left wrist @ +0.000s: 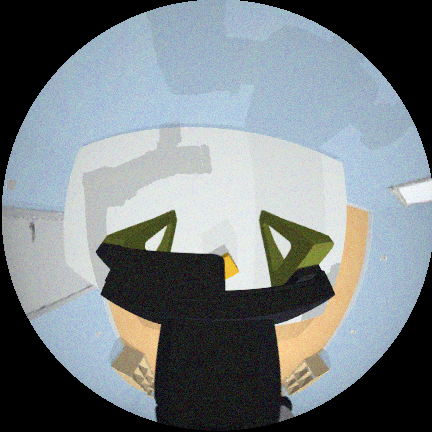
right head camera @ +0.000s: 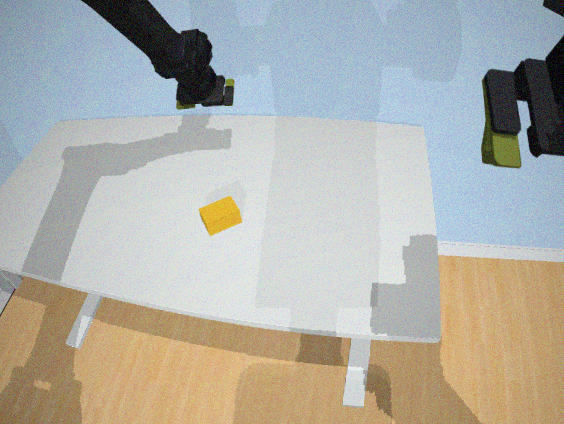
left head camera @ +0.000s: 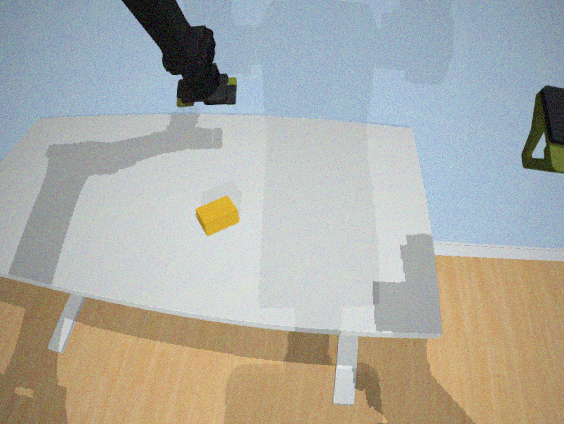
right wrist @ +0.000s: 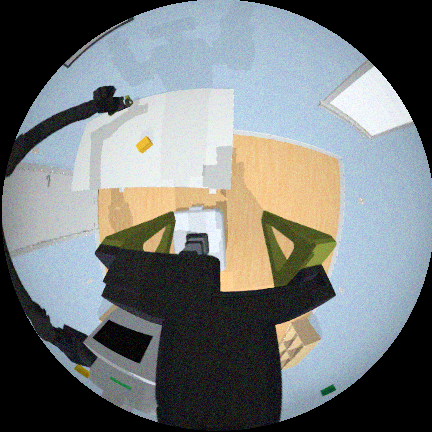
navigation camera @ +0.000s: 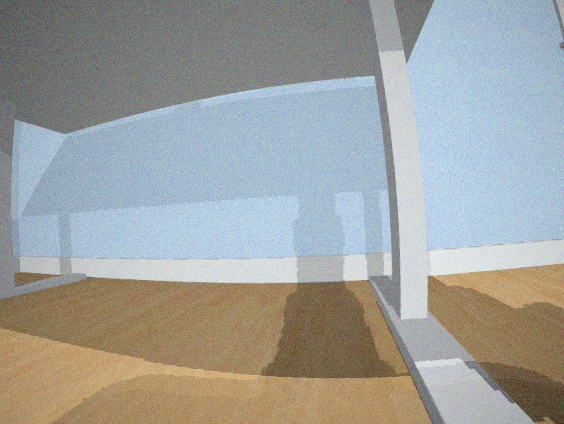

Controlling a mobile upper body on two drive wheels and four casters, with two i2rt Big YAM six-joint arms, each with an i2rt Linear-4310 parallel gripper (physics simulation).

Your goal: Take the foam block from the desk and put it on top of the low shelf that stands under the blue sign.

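Places are measured from the left arm's base along level axes (x right, y back, z down), in millimetres.
Pixels of known places: left gripper, fingertip midpoint: [left wrist: 217,214] [right head camera: 212,103] [left head camera: 211,102] [right wrist: 125,104]; right gripper, fingertip midpoint: [right head camera: 531,159] [left head camera: 562,165] [right wrist: 217,215].
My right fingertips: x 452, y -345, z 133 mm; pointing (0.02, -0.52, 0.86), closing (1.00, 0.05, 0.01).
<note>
Behind a point stands the place of what it marks.
The yellow foam block [left head camera: 217,215] {x 10, y -754, z 645 mm} [right head camera: 220,215] {x 13, y -753, z 645 mm} [left wrist: 230,266] {x 34, y -789, z 645 mm} [right wrist: 144,144] {x 25, y -758, z 645 mm} lies on the white desk [left head camera: 150,250] {x -162, y -677, z 690 mm} [right head camera: 150,250] {x -173, y -673, z 690 mm} [left wrist: 290,175] {x 258, y -1082, z 690 mm} [right wrist: 195,120] {x 339, y -897, z 690 mm}. In the left wrist view the gripper body partly hides it. My left gripper [left head camera: 207,95] {x -2, y -927, z 429 mm} [right head camera: 206,95] {x -2, y -927, z 429 mm} [left wrist: 217,214] {x -2, y -927, z 429 mm} is open and empty, above the desk's far edge, beyond the block in the head views. My right gripper [right wrist: 217,215] {x 452, y -345, z 134 mm} is open and empty, off to the right of the desk. The blue sign does not show, and I cannot tell which shelf stands under it.
Beige shelf units [left wrist: 317,364] {x 1857, y 1838, z 1097 mm} [right wrist: 306,330] {x 1856, y 1837, z 1098 mm} stand low in the wrist views. A green sign [right wrist: 328,390] and a yellow sign [right wrist: 82,371] show on the walls. A desk leg [left head camera: 346,370] [navigation camera: 410,175] {x 422, y -795, z 1128 mm} stands near the robot's white base [right wrist: 215,225] {x 408, y -165, z 1150 mm}. A blue wall rises behind the desk.
</note>
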